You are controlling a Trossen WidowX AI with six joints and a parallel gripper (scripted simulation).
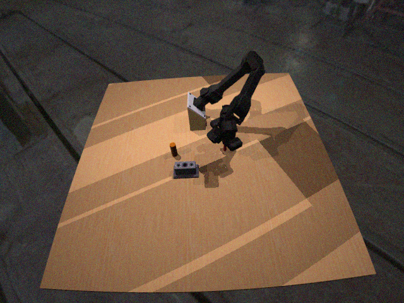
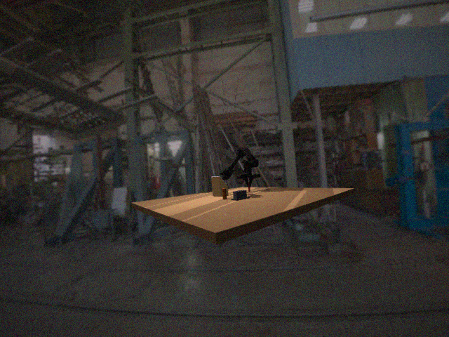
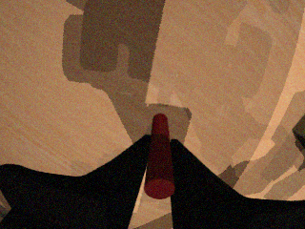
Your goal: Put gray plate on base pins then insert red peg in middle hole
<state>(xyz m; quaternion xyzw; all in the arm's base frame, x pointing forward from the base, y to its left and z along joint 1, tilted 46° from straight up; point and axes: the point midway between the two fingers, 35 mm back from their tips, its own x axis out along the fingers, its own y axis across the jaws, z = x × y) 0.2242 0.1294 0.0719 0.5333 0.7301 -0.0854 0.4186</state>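
Now: the gray plate 110 mm ahead of my gripper tip, 180 mm to the right of it and 20 mm below it. From my gripper tip the other things lie so: red peg (right at my gripper tip); then base (110 mm ahead, 180 mm to the right, 60 mm below).
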